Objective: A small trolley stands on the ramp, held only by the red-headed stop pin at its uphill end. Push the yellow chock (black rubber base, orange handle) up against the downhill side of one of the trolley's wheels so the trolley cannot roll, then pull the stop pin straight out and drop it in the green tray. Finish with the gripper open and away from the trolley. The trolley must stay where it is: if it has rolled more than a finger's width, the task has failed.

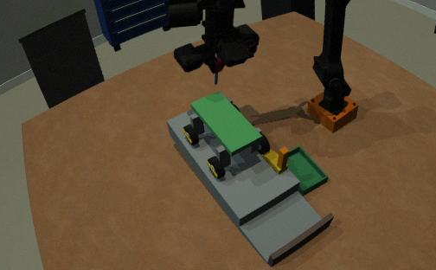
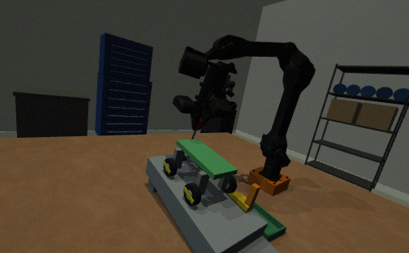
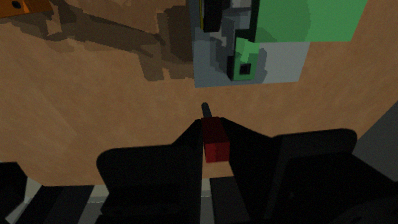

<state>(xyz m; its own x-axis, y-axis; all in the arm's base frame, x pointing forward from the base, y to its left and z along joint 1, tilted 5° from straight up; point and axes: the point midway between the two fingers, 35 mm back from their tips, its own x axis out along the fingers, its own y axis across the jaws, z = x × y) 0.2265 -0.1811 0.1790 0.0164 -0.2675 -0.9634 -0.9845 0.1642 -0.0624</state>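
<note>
My gripper tip is now 2 cm past the green tray, 25 cm to the right of it and 19 cm above it. From my gripper tip the other things lie so: red-headed stop pin right at my gripper tip; trolley 8 cm ahead, 12 cm to the left, 7 cm below; grey ramp 9 cm ahead, 12 cm to the left, 13 cm below.
</note>
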